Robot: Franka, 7 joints.
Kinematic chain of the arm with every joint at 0, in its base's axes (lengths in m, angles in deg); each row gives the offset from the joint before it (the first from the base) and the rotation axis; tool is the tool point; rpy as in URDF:
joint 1: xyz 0 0 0.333 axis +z
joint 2: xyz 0 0 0 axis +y
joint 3: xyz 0 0 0.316 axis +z
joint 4: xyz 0.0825 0 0 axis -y
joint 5: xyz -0.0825 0 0.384 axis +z
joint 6: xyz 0 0 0 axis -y
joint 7: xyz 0.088 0 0 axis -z
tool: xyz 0 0 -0.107 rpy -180 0 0
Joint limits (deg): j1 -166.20..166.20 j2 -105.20..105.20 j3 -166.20..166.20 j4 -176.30..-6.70 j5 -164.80..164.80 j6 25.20..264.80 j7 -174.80..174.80
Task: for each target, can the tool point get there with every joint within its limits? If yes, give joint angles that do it. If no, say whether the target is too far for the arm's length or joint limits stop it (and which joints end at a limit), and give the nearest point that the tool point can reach.
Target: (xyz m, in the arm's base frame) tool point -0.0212 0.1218 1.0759
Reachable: yes | joints 91.86 8.70 75.88 -21.74 1.72 231.29 -139.23
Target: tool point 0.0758 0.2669 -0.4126
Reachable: no: joint limits stop it (at a limit: joint 2) | nearest point 0.0759 0.2674 -0.3607 | short by 0.052 m
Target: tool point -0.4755 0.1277 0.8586
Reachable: yes | joints 140.43 17.23 20.67 -35.10 -136.12 223.42 143.11
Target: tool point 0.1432 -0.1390 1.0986
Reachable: yes | joints -14.36 -4.34 -47.60 -21.98 -118.25 198.53 41.50
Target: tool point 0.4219 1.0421 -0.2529
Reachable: no: too far | nearest point 0.2855 0.7052 -0.0635 | short by 0.410 m
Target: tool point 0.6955 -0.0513 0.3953
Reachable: yes | joints -123.28 -71.47 92.65 -97.99 -52.29 151.26 85.50
